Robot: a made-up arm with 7 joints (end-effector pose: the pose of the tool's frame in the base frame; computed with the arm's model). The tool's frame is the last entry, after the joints.
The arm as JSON. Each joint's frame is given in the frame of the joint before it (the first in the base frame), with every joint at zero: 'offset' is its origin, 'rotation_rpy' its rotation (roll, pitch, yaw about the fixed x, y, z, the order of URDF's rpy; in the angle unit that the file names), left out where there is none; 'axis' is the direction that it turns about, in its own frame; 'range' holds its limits. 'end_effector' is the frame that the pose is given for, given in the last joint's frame.
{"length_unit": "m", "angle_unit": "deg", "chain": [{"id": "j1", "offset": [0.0, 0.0, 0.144], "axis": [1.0, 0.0, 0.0], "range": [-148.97, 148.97]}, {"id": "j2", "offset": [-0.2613, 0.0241, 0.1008], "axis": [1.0, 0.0, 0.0], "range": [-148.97, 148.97]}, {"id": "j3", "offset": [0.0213, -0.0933, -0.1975], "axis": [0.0, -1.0, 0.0], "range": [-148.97, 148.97]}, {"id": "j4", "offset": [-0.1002, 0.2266, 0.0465], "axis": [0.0, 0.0, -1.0], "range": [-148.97, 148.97]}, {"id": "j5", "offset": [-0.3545, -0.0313, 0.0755], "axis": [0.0, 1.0, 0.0], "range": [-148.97, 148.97]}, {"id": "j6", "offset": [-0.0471, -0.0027, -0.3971], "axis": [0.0, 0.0, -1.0], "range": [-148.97, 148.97]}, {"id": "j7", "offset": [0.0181, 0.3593, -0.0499], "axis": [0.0, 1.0, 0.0], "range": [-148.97, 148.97]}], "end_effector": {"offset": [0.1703, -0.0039, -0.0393]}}
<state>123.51 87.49 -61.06 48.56 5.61 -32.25 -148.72</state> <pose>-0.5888 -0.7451 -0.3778 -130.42 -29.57 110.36</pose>
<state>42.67 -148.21 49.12 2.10 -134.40 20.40 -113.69</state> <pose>-0.7026 -0.3451 -0.1451 -102.56 60.08 -45.67</pose>
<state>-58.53 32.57 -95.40 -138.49 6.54 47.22 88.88</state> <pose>-0.7453 -0.0951 0.1911 1.89 -148.84 -95.75</pose>
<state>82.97 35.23 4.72 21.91 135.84 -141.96 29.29</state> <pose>-0.9260 -0.6233 0.0150 -71.37 54.88 -58.79</pose>
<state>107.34 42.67 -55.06 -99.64 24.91 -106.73 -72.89</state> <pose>-0.1709 0.6310 -0.0046 -5.04 39.11 -41.04</pose>
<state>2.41 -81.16 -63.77 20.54 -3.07 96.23 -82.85</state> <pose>-0.4547 -0.0659 0.2213 159.66 41.64 22.27</pose>
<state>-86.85 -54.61 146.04 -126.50 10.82 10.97 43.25</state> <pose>0.1443 0.4242 0.2182 79.19 35.80 -41.39</pose>
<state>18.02 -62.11 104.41 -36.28 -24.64 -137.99 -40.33</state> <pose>0.2458 -0.6432 0.1025 84.09 -29.14 -106.46</pose>
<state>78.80 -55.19 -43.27 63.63 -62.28 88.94 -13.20</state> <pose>-0.2661 -0.2496 0.2159 -32.26 -38.72 -125.60</pose>
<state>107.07 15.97 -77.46 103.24 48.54 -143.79 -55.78</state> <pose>-0.0877 -0.6337 1.0013 171.17 23.90 -25.32</pose>
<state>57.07 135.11 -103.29 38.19 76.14 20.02 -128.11</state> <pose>-0.1178 -0.7890 -0.1224 127.64 -19.06 66.31</pose>
